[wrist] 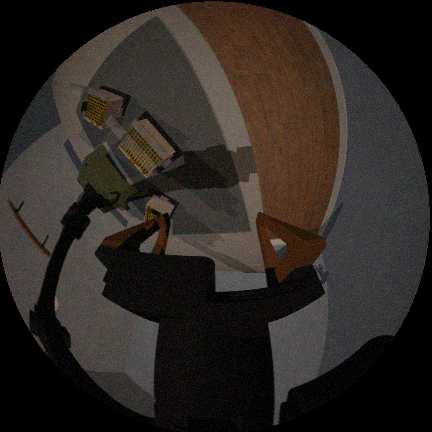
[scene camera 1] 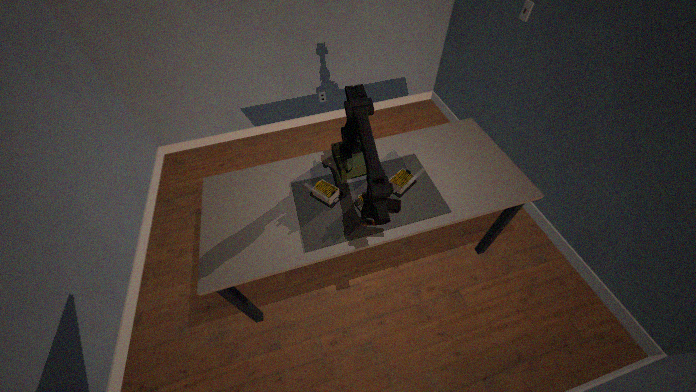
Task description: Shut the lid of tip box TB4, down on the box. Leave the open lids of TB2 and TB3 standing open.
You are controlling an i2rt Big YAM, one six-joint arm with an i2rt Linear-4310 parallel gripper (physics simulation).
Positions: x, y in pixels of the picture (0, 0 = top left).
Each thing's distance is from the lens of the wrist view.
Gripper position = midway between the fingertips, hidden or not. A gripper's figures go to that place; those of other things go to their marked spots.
my gripper point(wrist: 212, 216): 13 cm
grey mat point(wrist: 148, 65): 38 cm
